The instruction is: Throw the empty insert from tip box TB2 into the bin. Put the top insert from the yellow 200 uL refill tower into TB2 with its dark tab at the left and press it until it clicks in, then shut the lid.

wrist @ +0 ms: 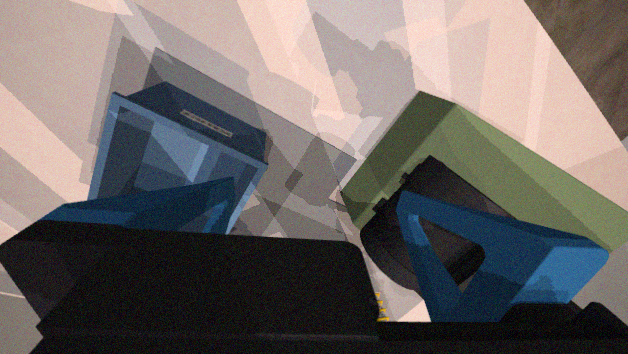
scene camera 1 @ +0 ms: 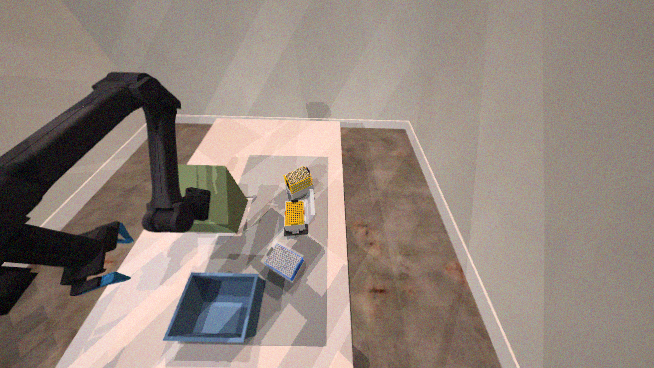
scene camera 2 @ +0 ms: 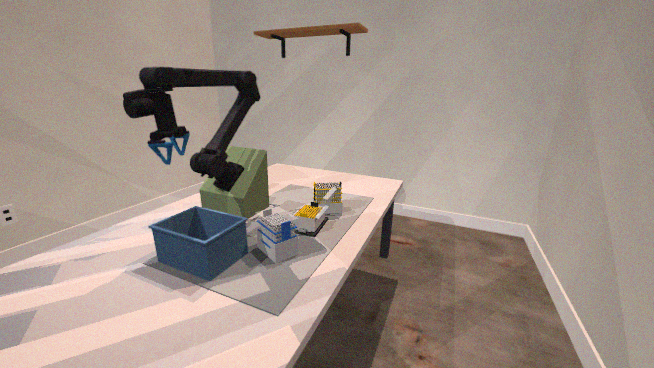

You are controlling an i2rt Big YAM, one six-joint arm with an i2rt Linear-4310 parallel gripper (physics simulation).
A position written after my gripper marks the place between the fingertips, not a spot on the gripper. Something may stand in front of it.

Observation:
My gripper (scene camera 1: 129, 259) is open and holds nothing. A blue-and-white tip tower (scene camera 2: 277, 231) rests on a grey mat (scene camera 1: 291, 315). I also see a blue bin (scene camera 1: 214, 307) and a tip box (scene camera 1: 298, 213).
The blue-and-white tip tower also shows in scene camera 1 (scene camera 1: 281, 259). My gripper also shows in the wrist view (wrist: 319, 194) and in scene camera 2 (scene camera 2: 175, 159). The blue bin is seen too in the wrist view (wrist: 161, 137) and in scene camera 2 (scene camera 2: 203, 242).

